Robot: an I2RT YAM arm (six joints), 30 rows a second.
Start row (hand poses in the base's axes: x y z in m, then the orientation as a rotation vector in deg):
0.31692 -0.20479 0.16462 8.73 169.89 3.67
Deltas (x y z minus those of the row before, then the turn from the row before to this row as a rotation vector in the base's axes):
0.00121 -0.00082 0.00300 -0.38 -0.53 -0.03
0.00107 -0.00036 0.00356 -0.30 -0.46 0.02
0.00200 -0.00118 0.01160 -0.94 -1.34 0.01
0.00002 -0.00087 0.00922 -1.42 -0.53 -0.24
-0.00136 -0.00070 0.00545 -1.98 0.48 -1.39
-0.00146 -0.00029 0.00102 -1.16 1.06 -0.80
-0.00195 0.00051 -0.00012 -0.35 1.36 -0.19
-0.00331 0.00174 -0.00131 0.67 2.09 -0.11
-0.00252 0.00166 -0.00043 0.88 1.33 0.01
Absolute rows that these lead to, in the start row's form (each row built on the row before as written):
0.31813 -0.20561 0.16762 8.68 169.35 3.13
0.31920 -0.20597 0.17118 8.58 168.89 2.72
0.32120 -0.20715 0.18278 8.34 167.53 1.43
0.32122 -0.20802 0.19200 8.43 166.93 -0.64
0.31986 -0.20872 0.19745 10.14 167.18 -3.80
0.31840 -0.20901 0.19847 11.14 168.07 -5.74
0.31645 -0.20850 0.19835 11.38 169.37 -6.46
0.31314 -0.20676 0.19704 11.64 171.52 -5.75
0.31062 -0.20510 0.19661 11.73 172.94 -4.60

